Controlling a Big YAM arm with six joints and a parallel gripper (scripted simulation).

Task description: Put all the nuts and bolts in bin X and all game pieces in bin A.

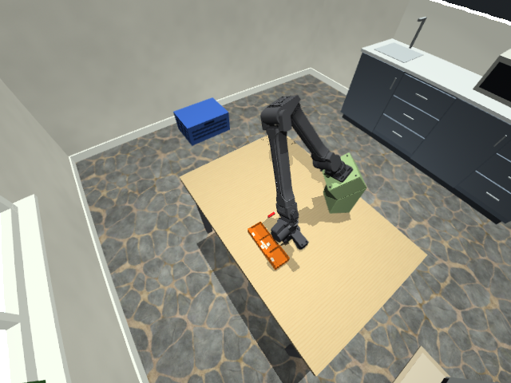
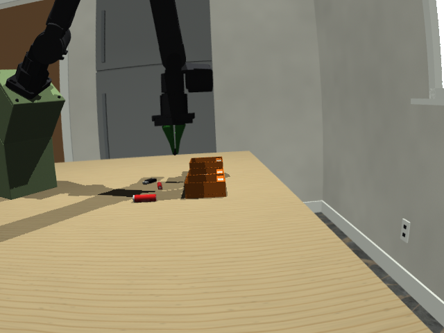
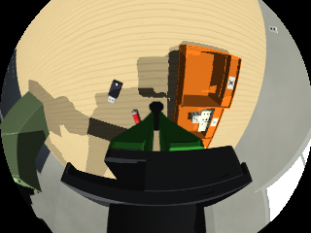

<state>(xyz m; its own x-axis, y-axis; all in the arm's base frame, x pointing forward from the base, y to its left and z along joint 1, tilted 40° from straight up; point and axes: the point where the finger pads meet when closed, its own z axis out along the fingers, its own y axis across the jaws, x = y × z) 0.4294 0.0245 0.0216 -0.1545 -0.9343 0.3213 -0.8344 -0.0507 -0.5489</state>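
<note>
Right now my hand is 60 mm short of the white die, 50 mm to the left of it and 60 mm above it. Round my hand: black USB stick (70 mm behind, 20 mm to the left, 80 mm below); dark bolt (10 mm to the left); orange three-compartment bin tray (70 mm ahead, 60 mm to the right, 60 mm below).
</note>
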